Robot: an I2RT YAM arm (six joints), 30 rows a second.
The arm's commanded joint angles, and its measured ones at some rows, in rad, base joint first. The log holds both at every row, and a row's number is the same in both.
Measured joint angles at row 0:
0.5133 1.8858 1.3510 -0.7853 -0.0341 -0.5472
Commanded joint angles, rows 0 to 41:
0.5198 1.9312 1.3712 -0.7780 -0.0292 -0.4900
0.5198 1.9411 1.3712 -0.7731 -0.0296 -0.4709
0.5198 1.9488 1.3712 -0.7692 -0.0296 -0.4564
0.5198 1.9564 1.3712 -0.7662 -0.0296 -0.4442
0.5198 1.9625 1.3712 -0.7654 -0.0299 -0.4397
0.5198 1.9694 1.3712 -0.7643 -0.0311 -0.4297
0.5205 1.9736 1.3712 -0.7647 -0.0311 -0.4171
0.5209 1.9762 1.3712 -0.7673 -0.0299 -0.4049
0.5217 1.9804 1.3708 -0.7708 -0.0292 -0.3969
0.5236 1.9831 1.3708 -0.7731 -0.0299 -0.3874
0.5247 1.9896 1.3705 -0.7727 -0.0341 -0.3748
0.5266 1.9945 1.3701 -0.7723 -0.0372 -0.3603
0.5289 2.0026 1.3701 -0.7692 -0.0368 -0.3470
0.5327 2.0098 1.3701 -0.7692 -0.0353 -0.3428
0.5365 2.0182 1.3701 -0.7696 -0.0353 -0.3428
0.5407 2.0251 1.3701 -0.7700 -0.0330 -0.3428
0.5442 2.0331 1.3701 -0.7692 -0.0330 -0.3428
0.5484 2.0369 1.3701 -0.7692 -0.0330 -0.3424
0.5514 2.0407 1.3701 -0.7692 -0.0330 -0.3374
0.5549 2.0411 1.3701 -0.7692 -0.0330 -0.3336
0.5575 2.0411 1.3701 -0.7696 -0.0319 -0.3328
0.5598 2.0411 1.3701 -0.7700 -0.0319 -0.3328
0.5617 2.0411 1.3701 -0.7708 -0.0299 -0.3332
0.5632 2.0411 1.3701 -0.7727 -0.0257 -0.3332
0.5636 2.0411 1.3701 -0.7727 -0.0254 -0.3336
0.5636 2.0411 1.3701 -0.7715 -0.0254 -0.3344
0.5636 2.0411 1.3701 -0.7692 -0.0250 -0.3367
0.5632 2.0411 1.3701 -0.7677 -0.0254 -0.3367
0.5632 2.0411 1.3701 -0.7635 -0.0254 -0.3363
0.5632 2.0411 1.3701 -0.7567 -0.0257 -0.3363
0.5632 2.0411 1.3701 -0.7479 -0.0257 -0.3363
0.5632 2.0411 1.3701 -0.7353 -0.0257 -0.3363
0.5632 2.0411 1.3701 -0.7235 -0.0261 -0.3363
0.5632 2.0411 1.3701 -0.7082 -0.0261 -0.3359
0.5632 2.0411 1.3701 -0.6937 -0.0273 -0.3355
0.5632 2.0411 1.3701 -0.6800 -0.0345 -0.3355
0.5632 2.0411 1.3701 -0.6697 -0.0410 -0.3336
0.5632 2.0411 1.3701 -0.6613 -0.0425 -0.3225
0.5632 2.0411 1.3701 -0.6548 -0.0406 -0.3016
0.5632 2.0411 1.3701 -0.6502 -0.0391 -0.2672
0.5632 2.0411 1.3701 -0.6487 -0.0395 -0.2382
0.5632 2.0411 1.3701 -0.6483 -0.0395 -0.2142
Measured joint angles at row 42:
0.5610 2.0228 1.3548 -0.6537 -0.0341 -0.3065
